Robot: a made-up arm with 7 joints.
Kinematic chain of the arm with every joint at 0, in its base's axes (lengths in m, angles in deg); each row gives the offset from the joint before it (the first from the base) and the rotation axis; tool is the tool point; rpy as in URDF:
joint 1: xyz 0 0 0.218 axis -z
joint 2: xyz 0 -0.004 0.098 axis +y
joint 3: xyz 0 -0.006 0.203 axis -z
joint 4: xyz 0 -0.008 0.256 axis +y
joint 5: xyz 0 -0.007 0.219 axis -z
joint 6: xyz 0 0 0.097 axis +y
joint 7: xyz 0 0 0.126 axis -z
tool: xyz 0 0 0 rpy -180 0 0
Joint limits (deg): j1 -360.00..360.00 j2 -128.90..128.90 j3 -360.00..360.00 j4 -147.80..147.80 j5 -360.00..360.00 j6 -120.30..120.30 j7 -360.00..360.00
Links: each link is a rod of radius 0.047 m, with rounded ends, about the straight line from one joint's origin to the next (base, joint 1, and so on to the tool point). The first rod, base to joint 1, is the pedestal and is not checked.
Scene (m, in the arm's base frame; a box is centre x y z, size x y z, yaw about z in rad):
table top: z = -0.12
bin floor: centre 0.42 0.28 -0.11 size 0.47 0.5 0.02 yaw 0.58
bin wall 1: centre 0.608 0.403 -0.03 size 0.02 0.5 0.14 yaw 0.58
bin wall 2: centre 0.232 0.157 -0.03 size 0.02 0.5 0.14 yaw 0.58
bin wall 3: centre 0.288 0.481 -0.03 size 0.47 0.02 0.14 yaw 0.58
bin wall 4: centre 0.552 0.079 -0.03 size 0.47 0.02 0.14 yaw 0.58
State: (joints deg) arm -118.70 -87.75 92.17 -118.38 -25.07 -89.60 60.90
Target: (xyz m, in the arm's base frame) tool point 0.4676 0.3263 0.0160
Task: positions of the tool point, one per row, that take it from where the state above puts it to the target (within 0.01 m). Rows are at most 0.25 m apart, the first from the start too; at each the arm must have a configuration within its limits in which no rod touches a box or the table.
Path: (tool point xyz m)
1: 0.0048 -0.3523 0.2178
2: 0.1535 -0.3784 0.1902
3: 0.3304 -0.3386 0.1964
4: 0.4927 -0.2232 0.2455
5: 0.5952 -0.0491 0.3373
6: 0.5951 0.0978 0.2264
7: 0.5472 0.2269 0.1180
8: 0.4676 0.3263 0.0160

